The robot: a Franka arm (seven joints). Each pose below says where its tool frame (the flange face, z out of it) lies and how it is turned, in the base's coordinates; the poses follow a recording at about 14 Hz.
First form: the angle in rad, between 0 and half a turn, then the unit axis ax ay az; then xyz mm.
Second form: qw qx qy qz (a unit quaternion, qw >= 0); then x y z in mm. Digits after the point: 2 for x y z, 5 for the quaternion.
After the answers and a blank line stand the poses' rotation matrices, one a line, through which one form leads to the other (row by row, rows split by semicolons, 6 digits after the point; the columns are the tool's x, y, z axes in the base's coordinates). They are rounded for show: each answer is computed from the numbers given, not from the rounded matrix.
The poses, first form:
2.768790 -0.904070 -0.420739 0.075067 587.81 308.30 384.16
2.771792 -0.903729 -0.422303 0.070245 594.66 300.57 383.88
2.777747 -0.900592 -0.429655 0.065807 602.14 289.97 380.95
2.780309 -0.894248 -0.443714 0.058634 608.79 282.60 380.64
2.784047 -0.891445 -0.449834 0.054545 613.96 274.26 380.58
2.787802 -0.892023 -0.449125 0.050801 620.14 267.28 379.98
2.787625 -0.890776 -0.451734 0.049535 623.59 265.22 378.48
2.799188 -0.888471 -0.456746 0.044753 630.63 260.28 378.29
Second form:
0.18532 -0.88841 -0.41345 0.07377 587.81 308.30 384.16
0.18385 -0.88832 -0.41510 0.06905 594.66 300.57 383.88
0.18092 -0.88573 -0.42256 0.06472 602.14 289.97 380.95
0.17966 -0.87970 -0.43649 0.05768 608.79 282.60 380.64
0.17782 -0.87724 -0.44266 0.05368 613.96 274.26 380.58
0.17597 -0.87810 -0.44212 0.05001 620.14 267.28 379.98
0.17606 -0.87686 -0.44468 0.04876 623.59 265.22 378.48
0.17037 -0.87548 -0.45007 0.04410 630.63 260.28 378.29

0.647234 0.707286 -0.284315; 0.761969 -0.589427 0.268289; 0.022174 -0.390285 -0.920427
0.645841 0.712107 -0.275306; 0.762884 -0.587776 0.269310; 0.029959 -0.383958 -0.922864
0.634501 0.725138 -0.267552; 0.771975 -0.577413 0.265797; 0.038251 -0.375192 -0.926158
0.612292 0.747240 -0.258324; 0.788691 -0.554389 0.265741; 0.055360 -0.366449 -0.928790
0.602334 0.757555 -0.251604; 0.795734 -0.544854 0.264464; 0.063258 -0.359505 -0.930996
0.604064 0.758848 -0.243427; 0.794048 -0.547132 0.264828; 0.067777 -0.353266 -0.933065
0.599768 0.762672 -0.242095; 0.797012 -0.542528 0.265397; 0.071067 -0.352129 -0.933250
0.590987 0.773028 -0.230569; 0.803080 -0.536827 0.258612; 0.076139 -0.338002 -0.938061

